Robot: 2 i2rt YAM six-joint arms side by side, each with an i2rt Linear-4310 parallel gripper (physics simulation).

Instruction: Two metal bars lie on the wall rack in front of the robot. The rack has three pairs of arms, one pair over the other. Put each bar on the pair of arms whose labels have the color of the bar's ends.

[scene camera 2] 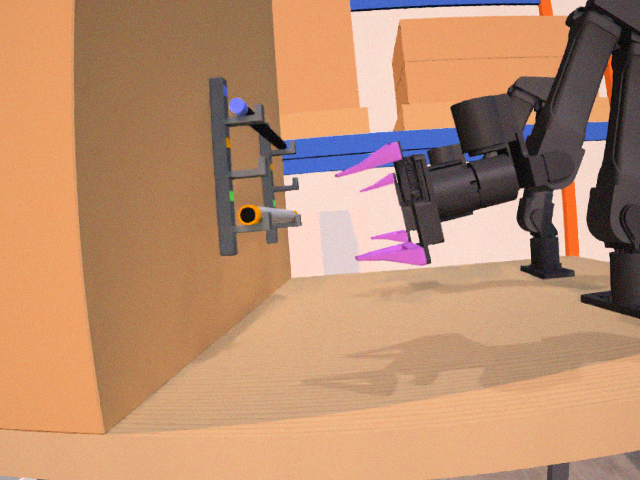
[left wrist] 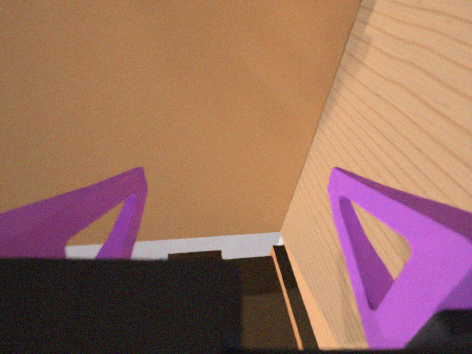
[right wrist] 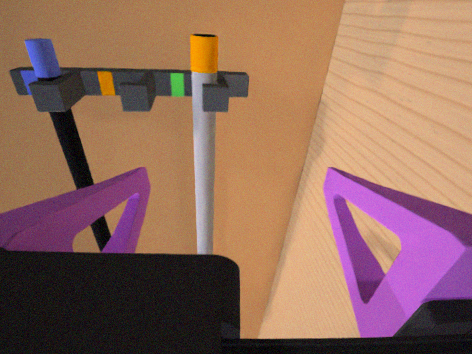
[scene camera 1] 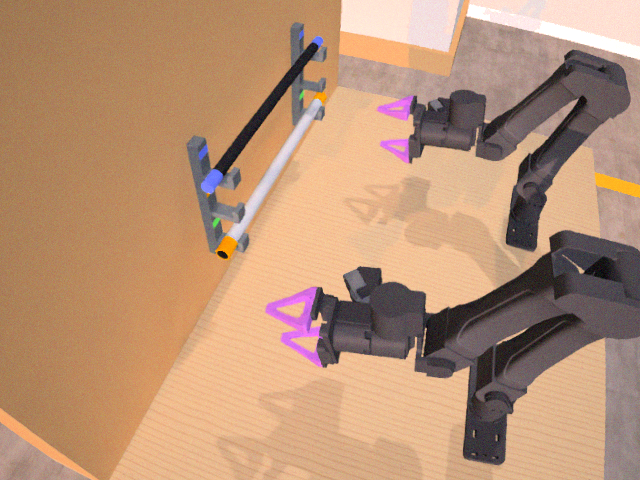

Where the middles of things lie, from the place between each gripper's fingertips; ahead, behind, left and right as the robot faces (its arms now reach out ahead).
Scene:
Right now the black bar (scene camera 1: 213, 179) is 330 mm to the right of my left hand, 160 mm above it and 150 mm ahead of it.
The black bar is 21 cm to the left of my right hand, 16 cm above it and 15 cm ahead of it.

